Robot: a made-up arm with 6 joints.
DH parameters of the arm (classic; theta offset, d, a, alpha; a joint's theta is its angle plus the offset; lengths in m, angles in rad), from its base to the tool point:
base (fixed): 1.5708 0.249 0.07 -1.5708
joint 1: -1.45 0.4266 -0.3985 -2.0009
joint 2: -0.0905 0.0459 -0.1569 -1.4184
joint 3: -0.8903 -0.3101 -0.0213 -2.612
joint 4: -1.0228 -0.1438 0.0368 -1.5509
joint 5: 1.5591 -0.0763 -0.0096 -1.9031
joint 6: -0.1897 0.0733 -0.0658 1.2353
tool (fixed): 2.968 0.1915 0 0
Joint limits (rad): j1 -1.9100..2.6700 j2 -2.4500..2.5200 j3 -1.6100..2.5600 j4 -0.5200..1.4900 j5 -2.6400..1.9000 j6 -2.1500..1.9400
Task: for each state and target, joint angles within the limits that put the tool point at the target. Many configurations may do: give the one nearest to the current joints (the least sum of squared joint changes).
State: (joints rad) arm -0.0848 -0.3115 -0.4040 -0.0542 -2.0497 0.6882
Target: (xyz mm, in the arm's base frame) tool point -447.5 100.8 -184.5
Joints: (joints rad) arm -0.0288 -0.0520 -0.1715 -0.1982 -2.4286 1.2432
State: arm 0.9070 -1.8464 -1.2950 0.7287 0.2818 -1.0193
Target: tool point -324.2 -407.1 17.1
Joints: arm 0.5526 -2.4500 -0.9693 1.0085 -0.4943 -0.8820
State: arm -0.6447 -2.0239 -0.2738 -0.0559 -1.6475 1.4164
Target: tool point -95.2 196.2 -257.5
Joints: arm -0.3888 -1.2282 -0.3776 0.0879 -1.1742 0.8647
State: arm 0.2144 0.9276 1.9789 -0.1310 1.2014 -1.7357
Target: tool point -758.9 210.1 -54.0
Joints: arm 0.3901 1.5901 2.0981 -0.1604 1.0603 -1.6066
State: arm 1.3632 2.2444 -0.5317 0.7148 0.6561 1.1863
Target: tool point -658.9 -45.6 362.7
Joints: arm 1.6127 2.0825 -0.7337 0.7679 0.6220 1.3466
